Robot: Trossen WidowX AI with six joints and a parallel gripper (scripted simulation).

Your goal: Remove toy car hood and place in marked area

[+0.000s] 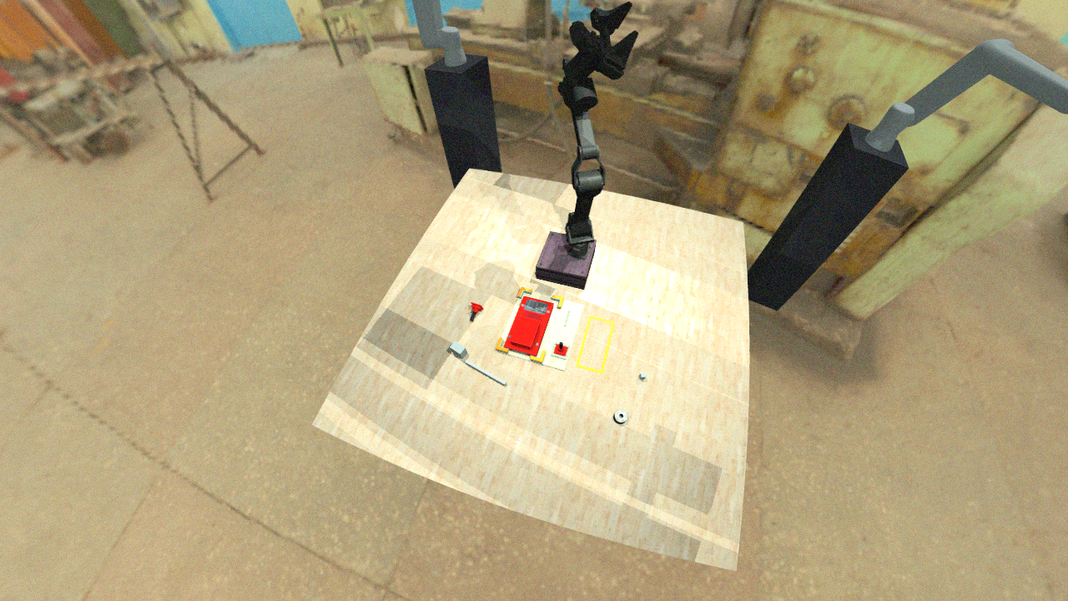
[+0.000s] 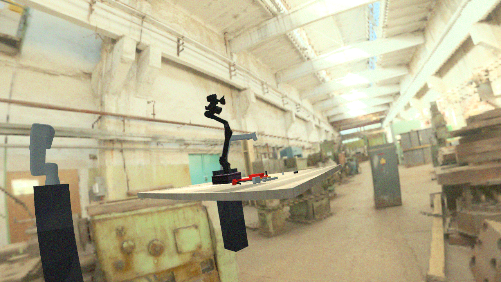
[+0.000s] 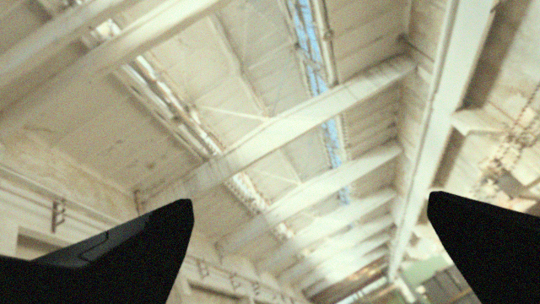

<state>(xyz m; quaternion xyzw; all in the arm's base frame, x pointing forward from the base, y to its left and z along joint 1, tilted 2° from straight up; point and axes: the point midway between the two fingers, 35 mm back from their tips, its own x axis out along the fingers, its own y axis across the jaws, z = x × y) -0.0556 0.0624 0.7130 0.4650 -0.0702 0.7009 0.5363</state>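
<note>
My gripper tip is 780 mm above the red hood, 400 mm short of it and 90 mm to the left of it. Round my gripper tip: small grey piece: 800 mm below, 370 mm ahead, 300 mm to the left; grey rod: 810 mm below, 570 mm ahead, 140 mm to the right.
</note>
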